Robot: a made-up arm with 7 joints. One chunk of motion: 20 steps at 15 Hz.
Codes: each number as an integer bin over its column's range. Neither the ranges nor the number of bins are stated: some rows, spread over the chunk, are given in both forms.
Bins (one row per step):
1: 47 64 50 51 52 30
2: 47 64 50 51 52 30
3: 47 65 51 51 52 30
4: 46 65 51 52 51 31
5: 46 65 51 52 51 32
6: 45 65 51 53 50 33
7: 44 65 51 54 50 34
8: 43 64 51 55 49 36
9: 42 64 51 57 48 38
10: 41 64 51 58 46 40
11: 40 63 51 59 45 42
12: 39 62 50 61 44 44
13: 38 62 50 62 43 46
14: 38 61 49 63 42 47
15: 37 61 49 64 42 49
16: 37 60 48 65 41 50
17: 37 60 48 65 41 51
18: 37 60 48 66 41 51
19: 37 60 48 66 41 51
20: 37 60 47 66 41 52
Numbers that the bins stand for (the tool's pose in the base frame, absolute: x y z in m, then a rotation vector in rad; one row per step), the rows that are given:
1: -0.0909 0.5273 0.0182 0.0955 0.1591 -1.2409
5: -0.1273 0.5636 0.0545 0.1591 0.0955 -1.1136
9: -0.2727 0.5273 0.0545 0.4773 -0.0955 -0.7318
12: -0.3818 0.4545 0.0182 0.7318 -0.3500 -0.3500
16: -0.4545 0.3818 -0.0545 0.9864 -0.5409 0.0318
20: -0.4545 0.3818 -0.0909 1.0500 -0.5409 0.1591
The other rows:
2: -0.0909 0.5273 0.0182 0.0955 0.1591 -1.2409
3: -0.0909 0.5636 0.0545 0.0955 0.1591 -1.2409
4: -0.1273 0.5636 0.0545 0.1591 0.0955 -1.1773
6: -0.1636 0.5636 0.0545 0.2227 0.0318 -1.0500
7: -0.2000 0.5636 0.0545 0.2864 0.0318 -0.9864
8: -0.2364 0.5273 0.0545 0.3500 -0.0318 -0.8591
10: -0.3091 0.5273 0.0545 0.5409 -0.2227 -0.6045
11: -0.3455 0.4909 0.0545 0.6045 -0.2864 -0.4773
13: -0.4182 0.4545 0.0182 0.7955 -0.4136 -0.2227
14: -0.4182 0.4182 -0.0182 0.8591 -0.4773 -0.1591
15: -0.4545 0.4182 -0.0182 0.9227 -0.4773 -0.0318
17: -0.4545 0.3818 -0.0545 0.9864 -0.5409 0.0955
18: -0.4545 0.3818 -0.0545 1.0500 -0.5409 0.0955
19: -0.4545 0.3818 -0.0545 1.0500 -0.5409 0.0955

